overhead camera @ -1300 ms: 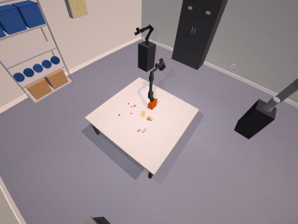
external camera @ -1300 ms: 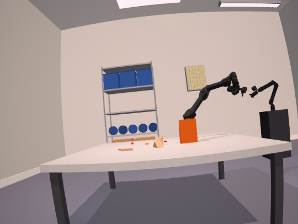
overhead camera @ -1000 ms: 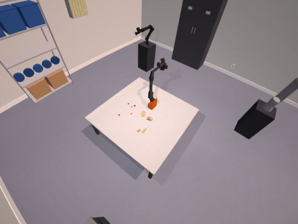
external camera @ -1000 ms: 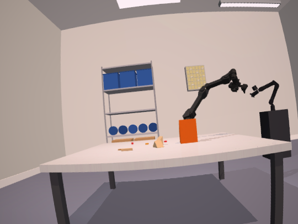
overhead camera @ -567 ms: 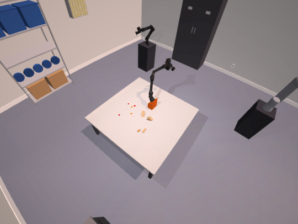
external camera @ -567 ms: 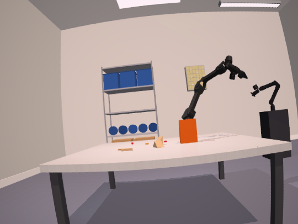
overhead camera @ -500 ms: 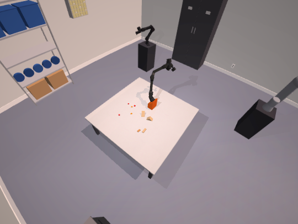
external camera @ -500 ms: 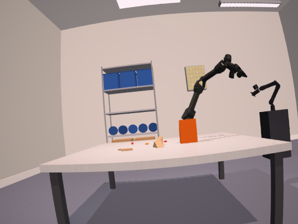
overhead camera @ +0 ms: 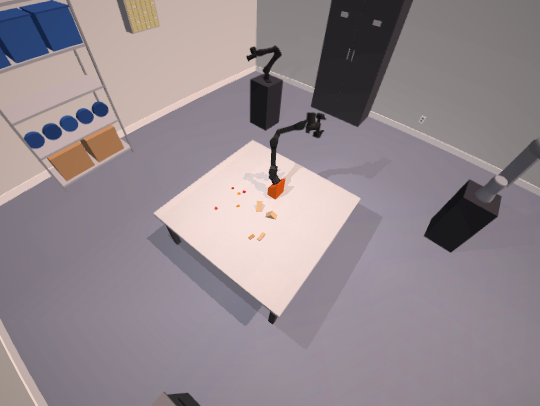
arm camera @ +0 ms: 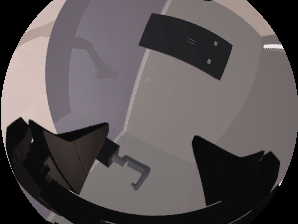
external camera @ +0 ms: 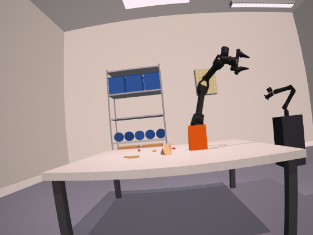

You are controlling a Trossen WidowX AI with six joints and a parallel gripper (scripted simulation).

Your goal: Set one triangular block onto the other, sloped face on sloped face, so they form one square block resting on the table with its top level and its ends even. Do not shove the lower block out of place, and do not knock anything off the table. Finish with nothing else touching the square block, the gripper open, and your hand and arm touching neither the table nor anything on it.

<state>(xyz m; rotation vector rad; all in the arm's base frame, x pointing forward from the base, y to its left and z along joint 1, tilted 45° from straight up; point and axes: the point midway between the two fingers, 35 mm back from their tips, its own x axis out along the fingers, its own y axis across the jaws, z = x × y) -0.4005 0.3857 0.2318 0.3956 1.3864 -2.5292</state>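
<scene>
My gripper tip is now 650 mm short of the wedge block, 30 mm to the right of it and 550 mm above it.
</scene>
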